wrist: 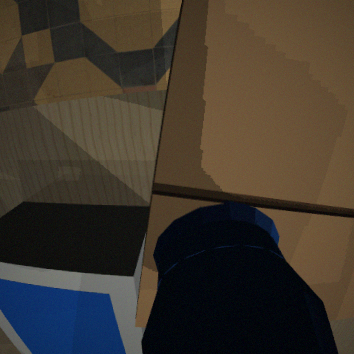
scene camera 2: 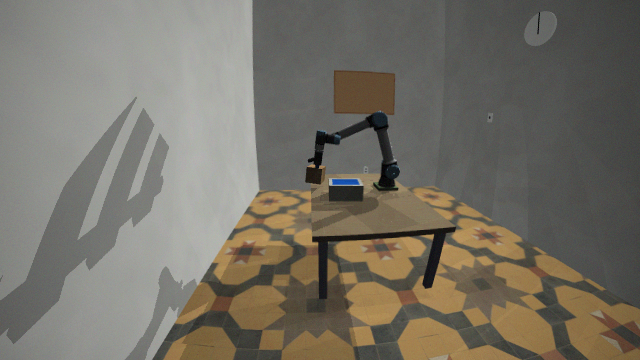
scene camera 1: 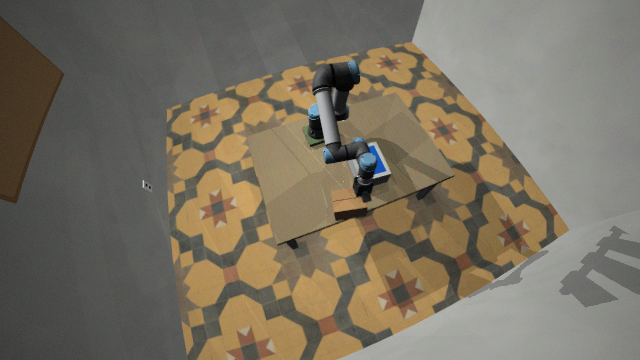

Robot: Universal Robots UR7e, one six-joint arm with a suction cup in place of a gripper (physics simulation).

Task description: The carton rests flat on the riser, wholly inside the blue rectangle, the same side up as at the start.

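Places are measured from the arm's base along level axes (x ahead, y left, z up), in centimetres.
Where they show: hand, tool point: (wrist: 214,225) (scene camera 2: 316,169); arm's base, link origin: (scene camera 2: 386,184) (scene camera 1: 318,131).
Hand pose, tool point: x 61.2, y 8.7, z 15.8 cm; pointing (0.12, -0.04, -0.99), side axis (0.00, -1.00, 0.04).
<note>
Things, the pixels of their top centre, and the offset from my tool point. Level surfaces: height alone.
- brown carton, top centre: (scene camera 1: 350,198) (scene camera 2: 315,165) dx +1.3, dy -6.6, dz +2.1 cm
- grey riser, top centre: (wrist: 64,339) (scene camera 1: 369,160) (scene camera 2: 345,181) dx -22.5, dy +14.5, dz -6.3 cm
- blue rectangle, top centre: (wrist: 64,339) (scene camera 1: 369,160) (scene camera 2: 345,181) dx -22.5, dy +14.5, dz -6.3 cm
- wooden table, surface height: dz -18.3 cm
A brown carton (scene camera 1: 349,206) (scene camera 2: 315,175) (wrist: 270,110) with a dark seam across its top hangs from my suction cup (scene camera 2: 317,166) (wrist: 217,220), near the long table edge away from the arm's base. The cup is on the carton's top, off to one side of the seam. A grey riser (scene camera 1: 384,179) (scene camera 2: 345,193) (wrist: 75,235) stands on the table beside the carton, apart from it in scene camera 2. The blue rectangle (scene camera 1: 380,162) (scene camera 2: 345,182) (wrist: 65,315) lies on the riser's top inside a pale border. The arm hides part of the riser in scene camera 1.
The wooden table (scene camera 1: 295,185) (scene camera 2: 390,215) carries the riser and the arm's green base plate (scene camera 1: 313,142) (scene camera 2: 385,186). A pale wall (scene camera 2: 210,100) stands beyond the table edge nearest the carton. A brown board (scene camera 2: 364,92) hangs on the back wall.
</note>
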